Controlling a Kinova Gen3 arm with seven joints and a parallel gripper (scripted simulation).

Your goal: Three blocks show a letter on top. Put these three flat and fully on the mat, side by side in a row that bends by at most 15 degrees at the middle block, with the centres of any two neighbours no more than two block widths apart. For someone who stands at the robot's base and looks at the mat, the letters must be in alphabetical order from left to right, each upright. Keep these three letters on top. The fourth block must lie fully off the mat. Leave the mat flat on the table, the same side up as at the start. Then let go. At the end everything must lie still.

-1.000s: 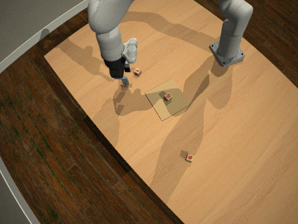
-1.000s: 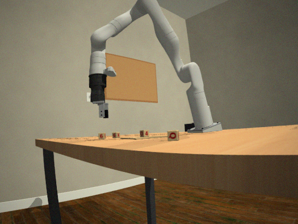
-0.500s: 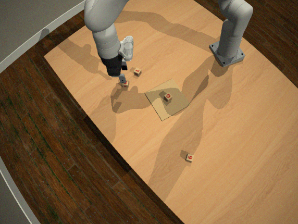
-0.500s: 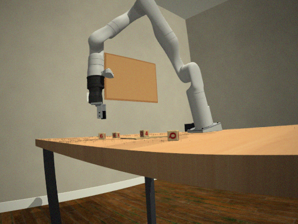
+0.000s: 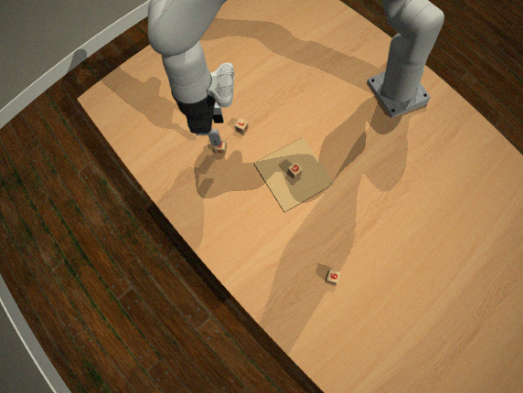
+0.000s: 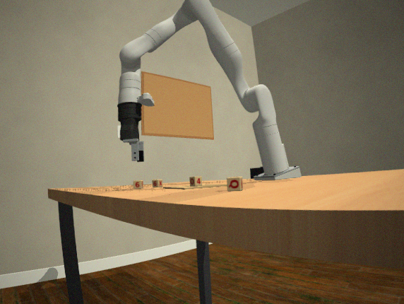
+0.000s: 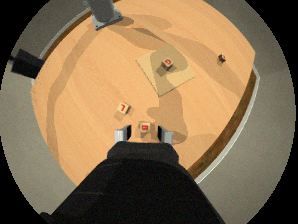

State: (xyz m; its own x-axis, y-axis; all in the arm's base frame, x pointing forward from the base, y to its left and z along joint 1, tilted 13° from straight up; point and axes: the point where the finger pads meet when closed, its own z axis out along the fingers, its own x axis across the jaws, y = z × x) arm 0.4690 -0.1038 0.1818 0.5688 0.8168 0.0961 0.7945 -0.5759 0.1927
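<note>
Now: hand 90 mm above the block marked B. From my hand the other things lie so: tan mat 150 mm to the left, 110 mm behind, 100 mm below.
</note>
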